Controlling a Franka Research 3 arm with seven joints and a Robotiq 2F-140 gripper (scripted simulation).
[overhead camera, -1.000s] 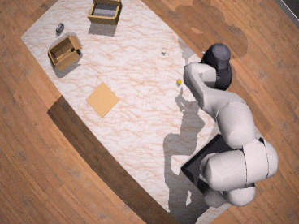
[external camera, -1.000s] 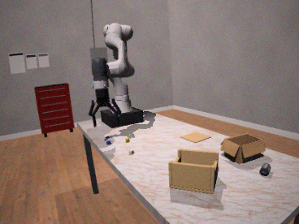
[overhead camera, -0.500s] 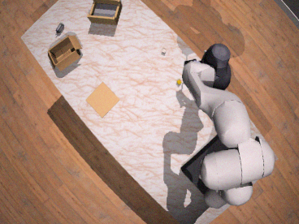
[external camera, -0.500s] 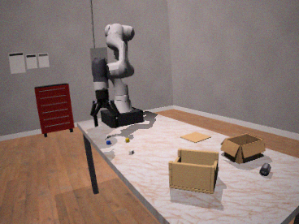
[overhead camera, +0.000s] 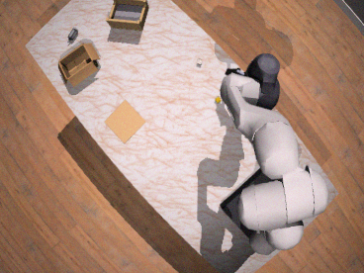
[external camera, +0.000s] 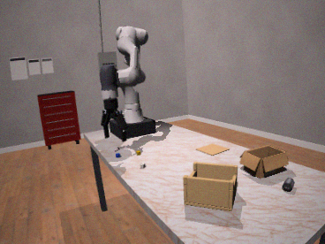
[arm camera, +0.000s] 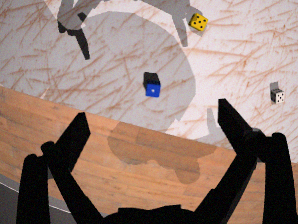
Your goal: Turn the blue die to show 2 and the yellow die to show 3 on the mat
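Right now my hand is 100 mm above the blue die. Also, from my hand: yellow die: 120 mm to the left, 100 mm below, 40 mm ahead; then white die: 220 mm ahead, 100 mm below, 60 mm to the left; then tan mat: 480 mm to the left, 250 mm ahead, 110 mm below.
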